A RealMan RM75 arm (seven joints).
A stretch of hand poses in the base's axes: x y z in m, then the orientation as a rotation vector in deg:
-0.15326 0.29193 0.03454 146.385 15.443 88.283
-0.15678 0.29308 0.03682 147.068 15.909 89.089
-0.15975 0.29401 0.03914 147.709 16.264 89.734
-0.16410 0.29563 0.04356 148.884 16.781 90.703
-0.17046 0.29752 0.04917 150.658 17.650 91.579
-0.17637 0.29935 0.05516 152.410 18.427 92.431
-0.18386 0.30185 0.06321 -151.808 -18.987 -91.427
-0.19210 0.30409 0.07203 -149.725 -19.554 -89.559
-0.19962 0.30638 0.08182 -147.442 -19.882 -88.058
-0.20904 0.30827 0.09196 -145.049 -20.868 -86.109
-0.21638 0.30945 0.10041 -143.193 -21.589 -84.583
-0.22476 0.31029 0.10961 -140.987 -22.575 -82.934
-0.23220 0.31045 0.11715 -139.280 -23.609 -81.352
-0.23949 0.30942 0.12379 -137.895 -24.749 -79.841
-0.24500 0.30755 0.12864 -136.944 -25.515 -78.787
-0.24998 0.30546 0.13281 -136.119 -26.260 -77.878
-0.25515 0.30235 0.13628 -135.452 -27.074 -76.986
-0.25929 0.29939 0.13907 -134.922 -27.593 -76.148
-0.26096 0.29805 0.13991 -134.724 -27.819 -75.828
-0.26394 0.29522 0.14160 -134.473 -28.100 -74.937
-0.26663 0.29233 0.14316 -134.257 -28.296 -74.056
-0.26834 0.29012 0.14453 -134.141 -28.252 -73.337
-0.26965 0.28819 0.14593 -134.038 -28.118 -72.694
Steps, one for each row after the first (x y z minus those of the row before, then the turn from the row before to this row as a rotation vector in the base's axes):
-0.00352 0.00115 0.00228 0.766 -0.110 0.770
-0.00297 0.00093 0.00232 0.689 -0.048 0.638
-0.00435 0.00162 0.00442 1.198 0.017 1.022
-0.00636 0.00189 0.00561 1.504 0.327 1.422
-0.00591 0.00183 0.00599 1.506 0.325 1.346
-0.00749 0.00250 0.00805 1.939 0.617 1.672
-0.00824 0.00224 0.00882 1.952 0.617 1.834
-0.00752 0.00229 0.00979 2.060 0.358 1.721
-0.00942 0.00189 0.01014 1.995 0.577 2.252
-0.00734 0.00118 0.00845 1.554 0.464 1.741
-0.00838 0.00084 0.00920 1.720 0.437 2.099
-0.00744 0.00016 0.00754 1.282 0.509 1.874
-0.00729 -0.00103 0.00664 0.949 0.527 1.761
-0.00551 -0.00187 0.00485 0.652 0.376 1.210
-0.00498 -0.00209 0.00417 0.519 0.312 1.094
-0.00517 -0.00311 0.00347 0.353 0.325 1.051
-0.00414 -0.00296 0.00279 0.365 0.366 0.813
-0.00167 -0.00134 0.00084 0.122 0.136 0.323
-0.00298 -0.00283 0.00169 0.266 0.502 0.573
-0.00269 -0.00289 0.00156 0.273 0.519 0.508
-0.00171 -0.00221 0.00137 0.268 0.473 0.277
-0.00131 -0.00193 0.00140 0.282 0.441 0.196

